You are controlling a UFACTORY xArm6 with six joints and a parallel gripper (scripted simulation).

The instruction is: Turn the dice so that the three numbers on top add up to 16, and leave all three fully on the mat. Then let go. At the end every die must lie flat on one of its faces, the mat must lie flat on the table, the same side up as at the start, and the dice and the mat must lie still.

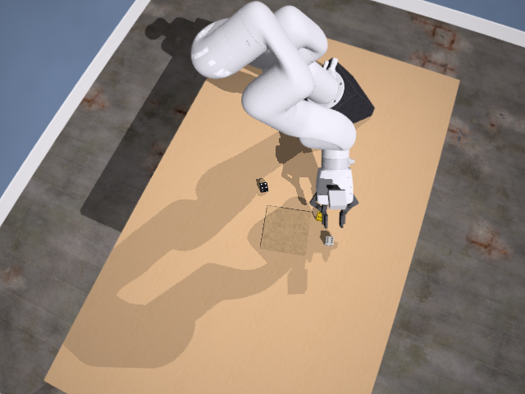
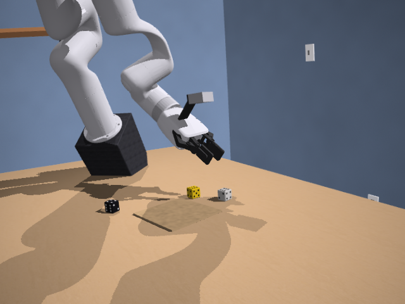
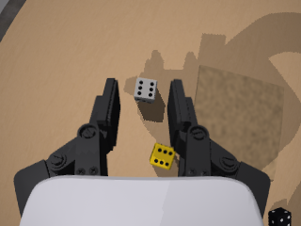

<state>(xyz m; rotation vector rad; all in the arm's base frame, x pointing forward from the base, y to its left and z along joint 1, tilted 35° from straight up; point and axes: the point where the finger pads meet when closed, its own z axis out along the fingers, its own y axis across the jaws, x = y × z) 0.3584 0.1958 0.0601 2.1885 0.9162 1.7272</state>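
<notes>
My gripper is now 10 cm above the white die, 4 cm short of it and 1 cm to the right of it. Round my hand: tan mat: 12 cm to the right, 11 cm below, 5 cm ahead; yellow die: 10 cm below, 4 cm to the right, 3 cm behind; black die: 24 cm to the right, 10 cm below, 6 cm behind.
</notes>
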